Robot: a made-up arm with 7 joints.
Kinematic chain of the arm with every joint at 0, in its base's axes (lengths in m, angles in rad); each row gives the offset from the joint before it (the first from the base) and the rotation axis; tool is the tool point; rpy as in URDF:
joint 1: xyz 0 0 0 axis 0.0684 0.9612 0.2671
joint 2: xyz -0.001 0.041 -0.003 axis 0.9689 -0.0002 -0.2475
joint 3: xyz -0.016 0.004 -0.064 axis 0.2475 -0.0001 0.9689
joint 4: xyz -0.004 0 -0.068 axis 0.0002 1 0
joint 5: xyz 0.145 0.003 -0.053 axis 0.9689 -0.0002 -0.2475
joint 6: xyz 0.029 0 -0.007 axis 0.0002 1 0
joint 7: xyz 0.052 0 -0.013 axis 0.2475 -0.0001 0.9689
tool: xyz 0 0 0 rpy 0 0.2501 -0.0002
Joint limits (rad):
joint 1: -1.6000..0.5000
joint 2: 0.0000..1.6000
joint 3: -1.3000..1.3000
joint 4: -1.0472..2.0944
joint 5: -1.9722..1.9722
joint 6: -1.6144..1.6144
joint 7: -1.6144..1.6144
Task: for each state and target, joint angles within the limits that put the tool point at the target. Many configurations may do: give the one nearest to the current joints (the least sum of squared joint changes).
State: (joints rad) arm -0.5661 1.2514 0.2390 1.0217 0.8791 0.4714 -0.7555
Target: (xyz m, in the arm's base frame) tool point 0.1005 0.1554 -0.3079
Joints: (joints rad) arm 0.0587 0.5456 -0.3251 0.5553 0.8827 0.4268 -0.7555
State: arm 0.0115 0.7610 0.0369 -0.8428 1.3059 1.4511 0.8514
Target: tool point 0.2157 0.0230 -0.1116
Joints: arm -0.2474 0.4693 -0.4625 -0.3677 1.1393 1.1798 0.8514
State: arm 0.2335 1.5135 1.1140 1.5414 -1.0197 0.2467 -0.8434
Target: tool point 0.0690 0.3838 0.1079
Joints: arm -0.0463 1.6000 1.2160 1.0480 -1.0168 0.0811 -0.8434
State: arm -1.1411 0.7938 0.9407 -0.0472 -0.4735 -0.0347 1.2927
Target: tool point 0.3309 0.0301 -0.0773
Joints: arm -0.8660 0.0000 0.2513 0.3708 -0.4854 0.1272 1.2927
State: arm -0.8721 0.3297 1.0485 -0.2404 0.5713 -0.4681 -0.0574
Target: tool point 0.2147 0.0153 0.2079
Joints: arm -1.6000 0.0859 0.3286 0.0268 0.6392 -0.3940 -0.0574
